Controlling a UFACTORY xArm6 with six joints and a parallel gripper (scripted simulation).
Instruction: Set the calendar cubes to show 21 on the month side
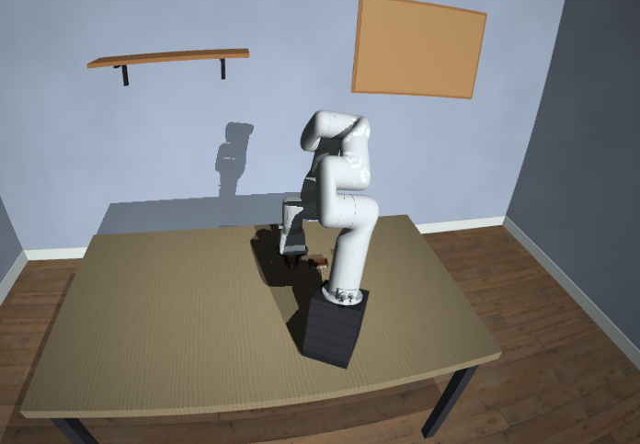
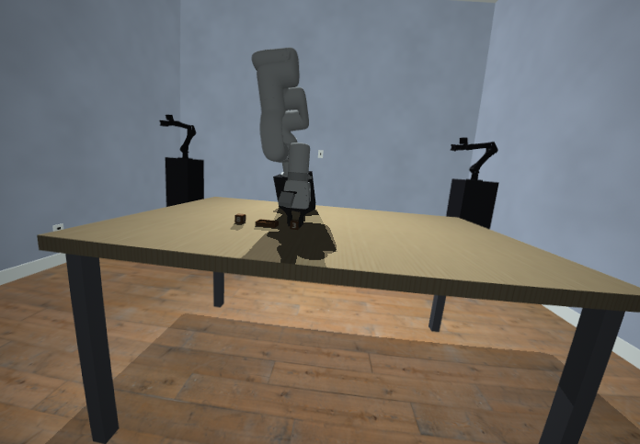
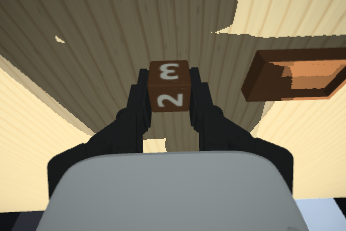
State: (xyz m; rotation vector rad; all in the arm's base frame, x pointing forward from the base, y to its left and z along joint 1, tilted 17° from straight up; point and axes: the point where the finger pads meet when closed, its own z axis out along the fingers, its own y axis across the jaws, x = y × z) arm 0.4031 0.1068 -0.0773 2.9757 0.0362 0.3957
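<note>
The brown wooden tray lies 11 cm to the right of my hand and 2 cm below it.
</note>
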